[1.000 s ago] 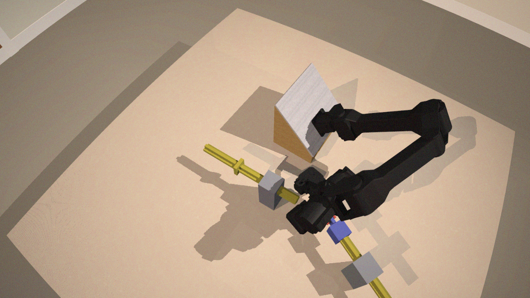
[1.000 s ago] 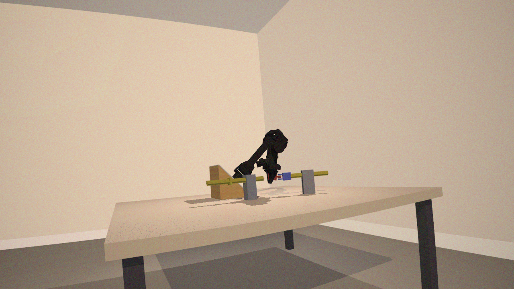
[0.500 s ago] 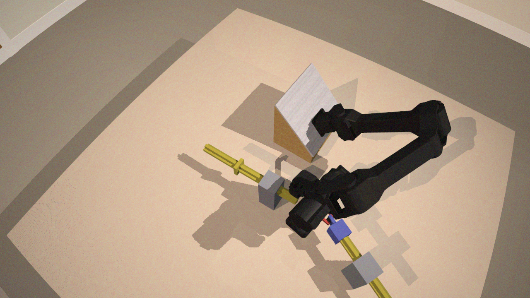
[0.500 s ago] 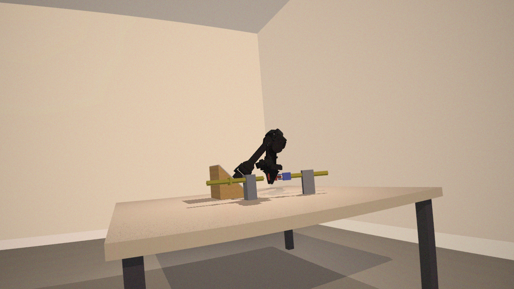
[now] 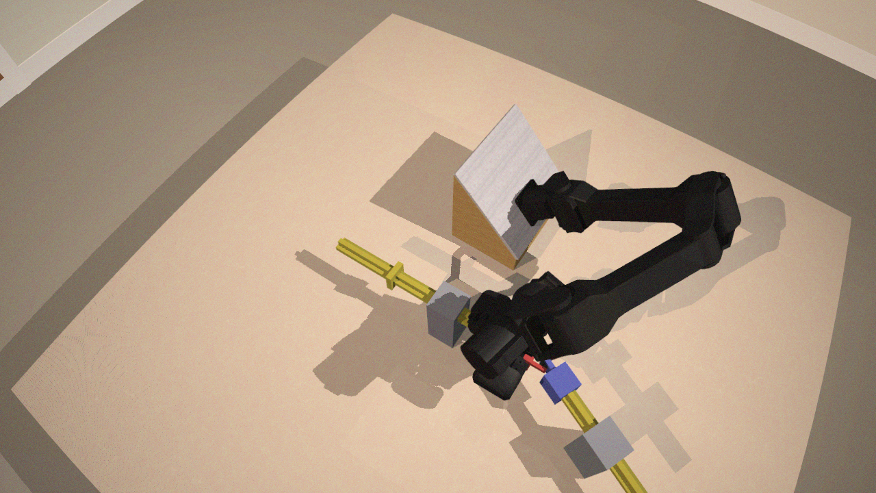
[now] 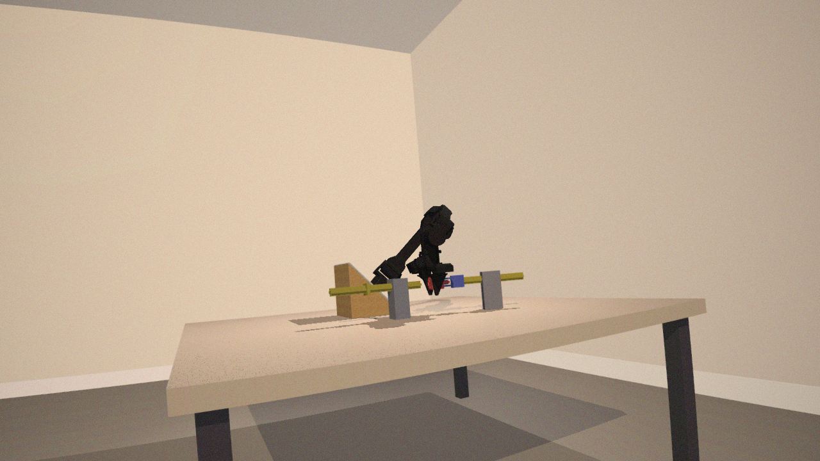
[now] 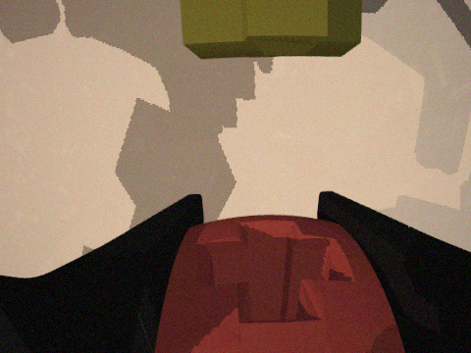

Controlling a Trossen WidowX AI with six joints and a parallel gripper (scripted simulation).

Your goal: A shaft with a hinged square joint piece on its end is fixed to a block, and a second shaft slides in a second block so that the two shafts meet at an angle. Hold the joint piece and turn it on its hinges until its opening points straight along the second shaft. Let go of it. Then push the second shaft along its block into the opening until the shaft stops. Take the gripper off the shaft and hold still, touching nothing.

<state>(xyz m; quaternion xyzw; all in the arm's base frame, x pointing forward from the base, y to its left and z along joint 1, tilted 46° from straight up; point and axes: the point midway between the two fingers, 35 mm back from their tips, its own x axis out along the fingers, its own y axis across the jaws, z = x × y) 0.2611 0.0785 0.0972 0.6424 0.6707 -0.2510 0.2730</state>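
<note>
Now: gripper tip 2 cm to the right of the red joint piece and 4 cm below it.
</note>
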